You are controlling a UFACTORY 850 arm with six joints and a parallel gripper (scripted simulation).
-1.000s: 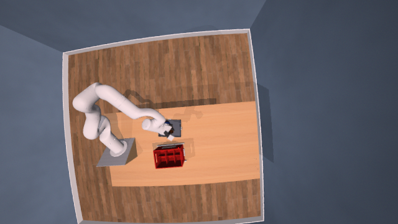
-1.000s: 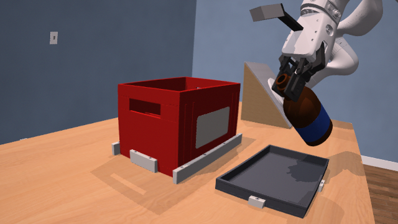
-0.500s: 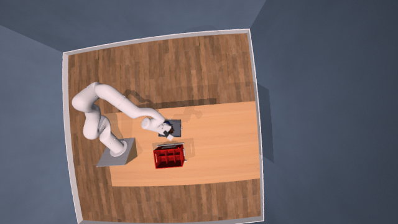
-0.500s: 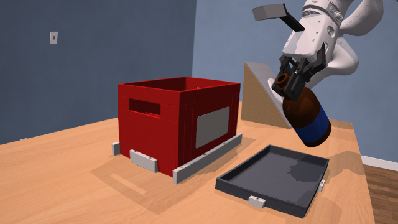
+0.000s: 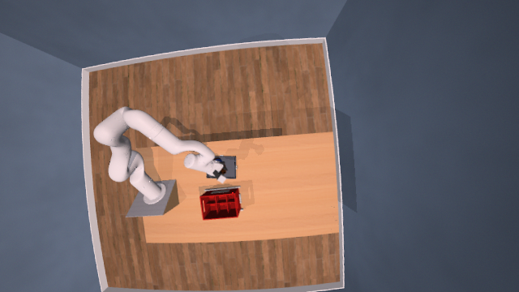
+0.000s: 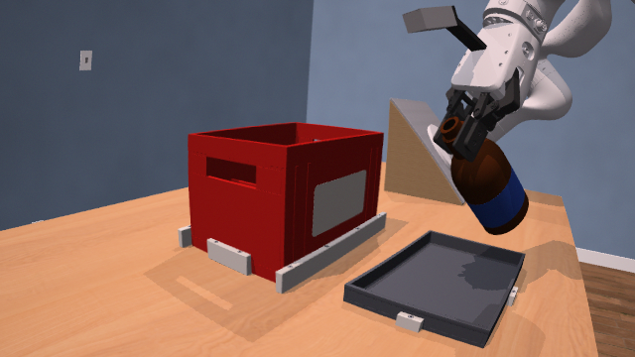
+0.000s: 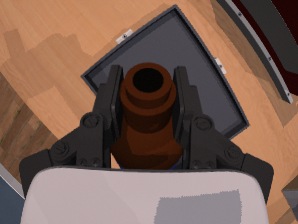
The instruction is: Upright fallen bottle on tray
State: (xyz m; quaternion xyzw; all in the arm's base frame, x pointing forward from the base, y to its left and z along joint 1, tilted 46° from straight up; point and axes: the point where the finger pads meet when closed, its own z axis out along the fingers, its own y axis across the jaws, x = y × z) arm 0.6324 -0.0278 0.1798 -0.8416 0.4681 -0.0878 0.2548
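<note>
The brown bottle is 40 mm below my hand, 30 mm to the left of it and 30 mm behind it. Also, from my hand: dark grey tray (190 mm below, 60 mm behind, 10 mm to the left); then red crate (270 mm to the right, 120 mm below, 90 mm behind).
</note>
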